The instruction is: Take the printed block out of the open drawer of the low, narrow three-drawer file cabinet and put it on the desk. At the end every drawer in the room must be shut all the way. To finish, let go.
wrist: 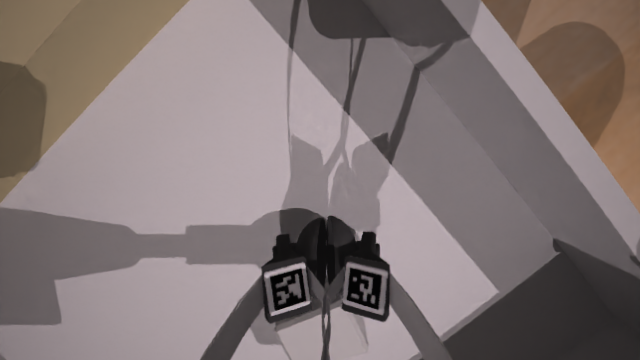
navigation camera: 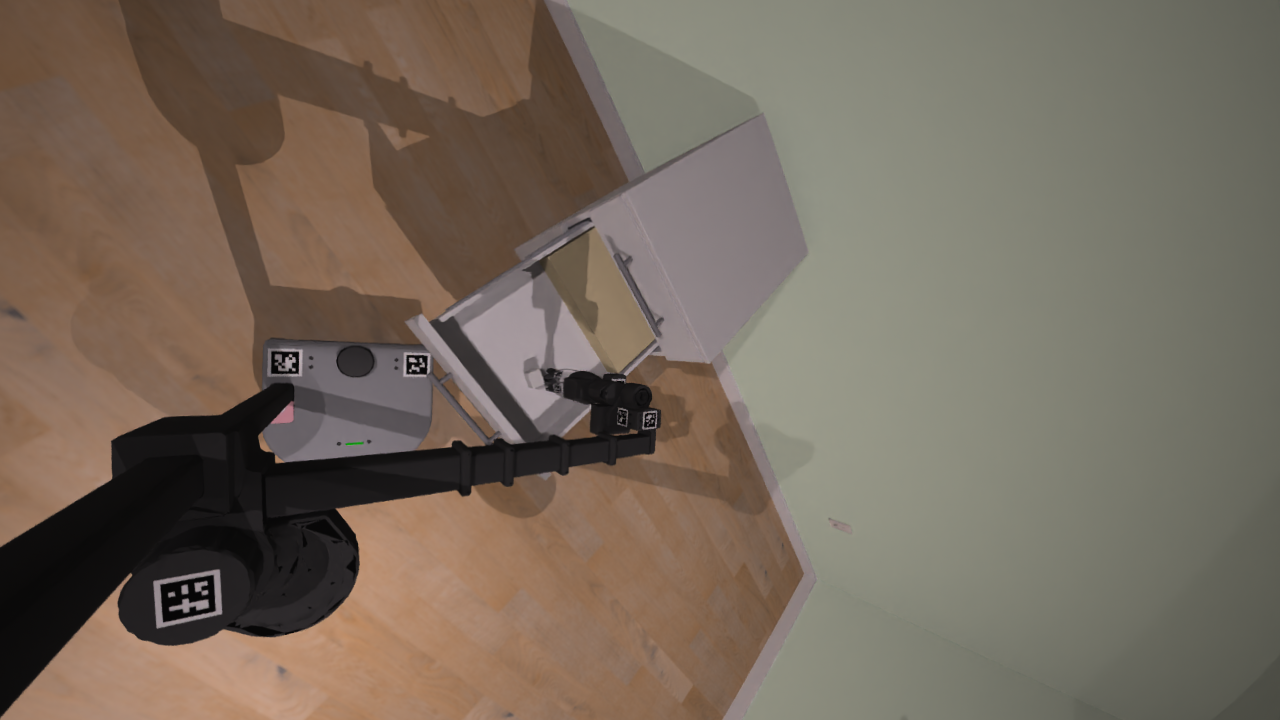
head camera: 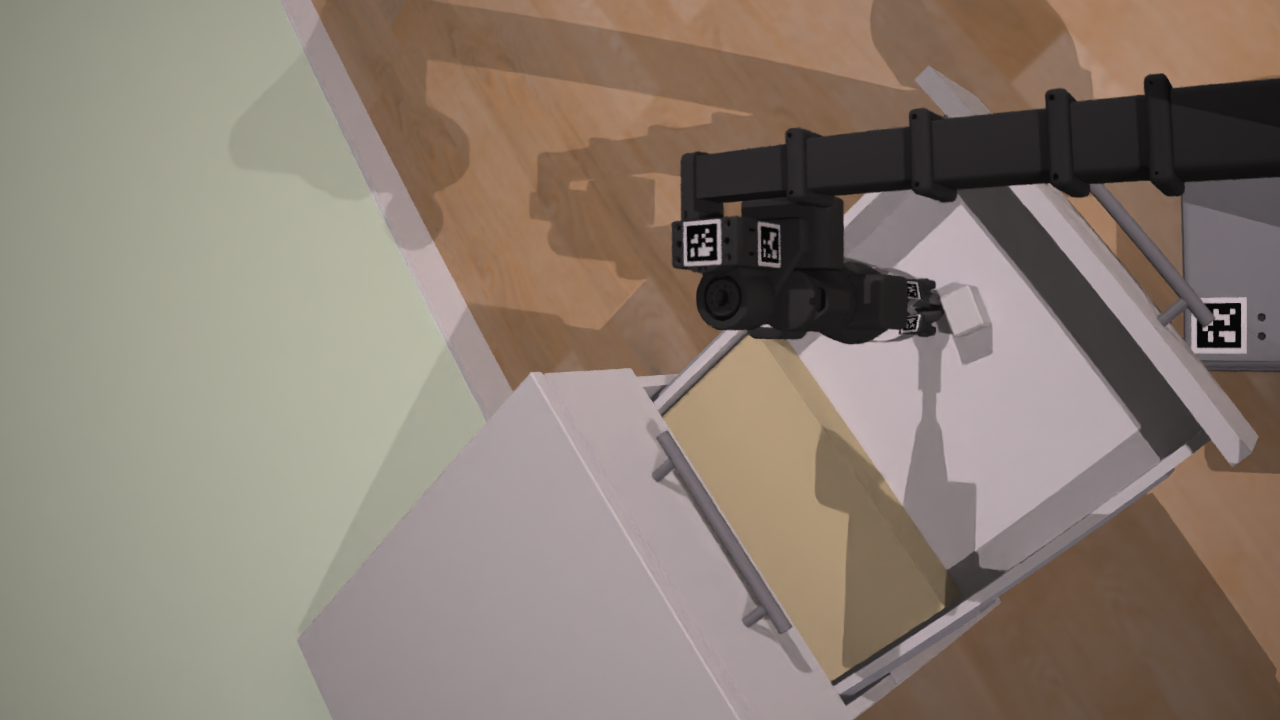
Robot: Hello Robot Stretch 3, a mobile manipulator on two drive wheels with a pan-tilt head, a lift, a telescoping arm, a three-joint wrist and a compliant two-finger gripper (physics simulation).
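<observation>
The small pale printed block (head camera: 968, 310) (navigation camera: 533, 374) (wrist: 345, 332) lies on the white floor of the open drawer (head camera: 1029, 402) (navigation camera: 501, 331) (wrist: 175, 125). My gripper (head camera: 932, 308) (navigation camera: 549, 379) (wrist: 326, 242) is inside the outline of that drawer, right beside the block. Its two fingertips meet, with no block between them. In the wrist view the fingers partly cover the block. Whether a finger touches the block I cannot tell. The drawer is pulled far out of the grey-white file cabinet (head camera: 501, 573) (navigation camera: 716, 241). The desk does not show in these views.
A tan panel (head camera: 769, 447) (navigation camera: 613, 304) covers the drawer's rear part. A cabinet handle (head camera: 725, 528) (navigation camera: 637, 286) stands behind it. My base (head camera: 1239, 241) (navigation camera: 358, 407) is close to the drawer's front handle (head camera: 1145, 241) (navigation camera: 462, 407). A green wall (head camera: 179, 268) (navigation camera: 984, 313) is behind the cabinet.
</observation>
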